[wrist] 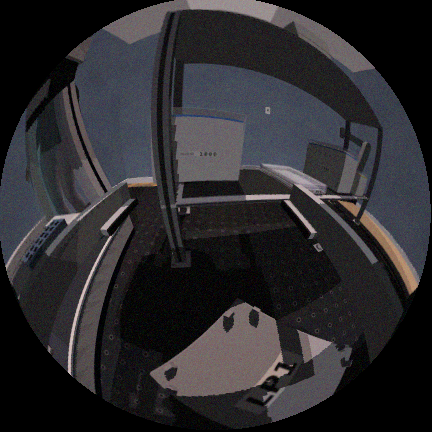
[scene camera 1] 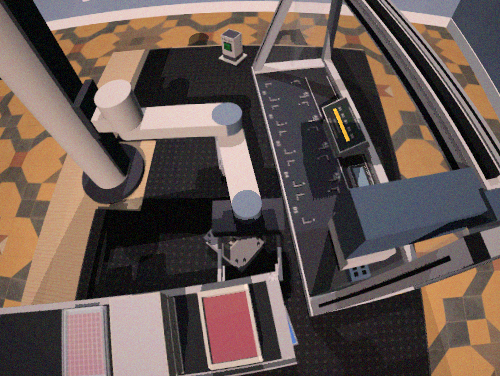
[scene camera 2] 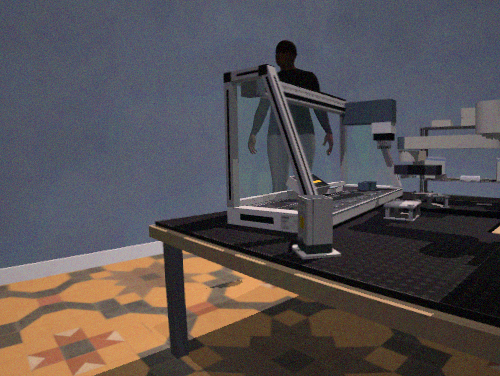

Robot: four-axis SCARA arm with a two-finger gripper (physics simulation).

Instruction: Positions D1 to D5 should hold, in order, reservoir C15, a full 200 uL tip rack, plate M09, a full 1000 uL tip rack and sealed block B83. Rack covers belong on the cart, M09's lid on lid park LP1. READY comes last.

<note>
In view: a reservoir [scene camera 1: 230, 333] and a green-screen device [scene camera 2: 319, 212].
</note>
